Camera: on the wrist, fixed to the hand. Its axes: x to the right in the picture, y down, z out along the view.
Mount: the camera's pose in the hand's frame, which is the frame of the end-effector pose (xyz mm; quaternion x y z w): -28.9 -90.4 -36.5 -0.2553 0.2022 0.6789 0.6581
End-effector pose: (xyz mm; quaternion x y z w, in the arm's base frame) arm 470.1 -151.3 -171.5 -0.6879 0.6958 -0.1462 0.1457
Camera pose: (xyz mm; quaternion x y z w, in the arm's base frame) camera 538.4 -123.3 -101.5 -0.0120 -0.9917 -0.0412 0.1212
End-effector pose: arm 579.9 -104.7 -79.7 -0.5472 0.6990 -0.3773 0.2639
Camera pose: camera 610.1 -78.7 13.8 0.1233 0.9811 -0.0013 0.1488
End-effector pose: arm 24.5 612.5 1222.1 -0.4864 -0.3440 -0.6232 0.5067
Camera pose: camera -71.9 610.0 1189.7 -0.5570 0.3654 -0.2523 0.7019
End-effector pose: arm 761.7 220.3 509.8 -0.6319 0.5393 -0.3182 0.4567
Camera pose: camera 758.1 240.0 609.5 -0.1020 0.9575 0.1106 0.2462
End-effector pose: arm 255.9 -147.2 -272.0 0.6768 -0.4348 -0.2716 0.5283
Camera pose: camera 299.6 -98.7 -349.9 0.0703 -0.5694 0.2058 0.7928
